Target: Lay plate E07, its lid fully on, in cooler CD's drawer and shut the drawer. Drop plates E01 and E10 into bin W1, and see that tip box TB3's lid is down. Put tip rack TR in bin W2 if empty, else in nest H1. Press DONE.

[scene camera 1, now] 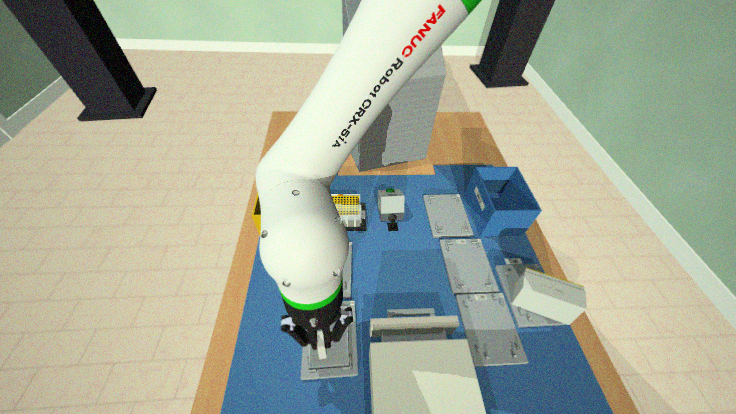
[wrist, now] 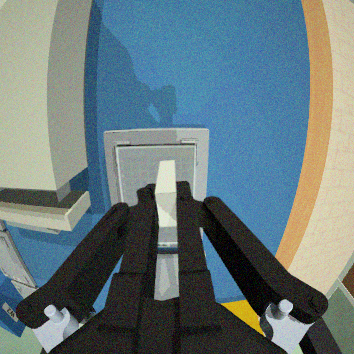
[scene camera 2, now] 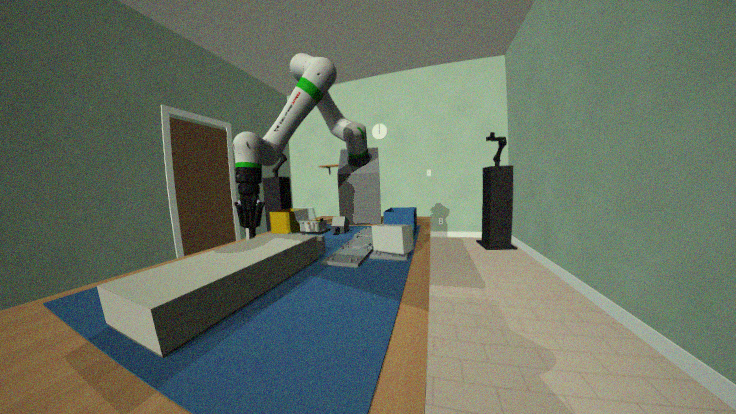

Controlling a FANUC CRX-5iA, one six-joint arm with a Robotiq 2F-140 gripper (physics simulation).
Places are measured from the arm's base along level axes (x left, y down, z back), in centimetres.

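Pixels of known places: gripper, fingertip midpoint: [scene camera 1: 322,351] [wrist: 167,173]; arm's base, link origin: [scene camera 2: 358,159].
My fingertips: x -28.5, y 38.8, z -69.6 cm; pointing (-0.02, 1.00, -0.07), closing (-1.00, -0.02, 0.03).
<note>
Ahead of a thing's pixels: the offset from my fingertips to its top centre. "spot": to the spot under its first point.
My gripper [scene camera 1: 321,350] [scene camera 2: 249,232] [wrist: 167,173] is shut and empty, fingertips pointing down over a lidded plate @[dx +1.6, dy +0.1, dz +3.2 cm] [scene camera 1: 337,358] [wrist: 137,167], which lies in a grey nest on the left; its label is unreadable. The gap between tips and plate is hard to judge. The cooler [scene camera 1: 422,381] [scene camera 2: 205,267] [wrist: 27,100] has its drawer @[spot: dx +20.4, dy -4.1, dz +1.3 cm] [scene camera 1: 414,323] [wrist: 45,212] partly out. A tip box @[dx +8.2, dy -3.6, dz +38.6 cm] [scene camera 1: 346,204] [scene camera 2: 312,225] with yellow rack stands at the back, its lid seemingly raised in the second scene view. A white box @[dx +54.2, dy -8.0, dz +3.2 cm] [scene camera 1: 550,297] [scene camera 2: 391,239] sits on a grey nest at right.
A yellow bin @[dx -7.3, dy -9.0, dz +40.9 cm] [scene camera 1: 257,221] [scene camera 2: 282,221] [wrist: 242,311] stands back left, partly behind the arm. A blue bin @[dx +56.5, dy -9.0, dz +33.3 cm] [scene camera 1: 509,211] [scene camera 2: 400,216] [wrist: 10,300] is back right. A grey box with a green button @[spot: dx +24.1, dy -3.9, dz +41.5 cm] [scene camera 1: 390,190] stands between them. Grey nests @[spot: dx +41.1, dy +1.8, dz +33.2 cm] [scene camera 1: 447,216] @[spot: dx +41.0, dy +1.8, dz +15.3 cm] [scene camera 1: 469,267] @[spot: dx +39.9, dy +1.8, dz -2.3 cm] [scene camera 1: 494,334] lie right of centre.
</note>
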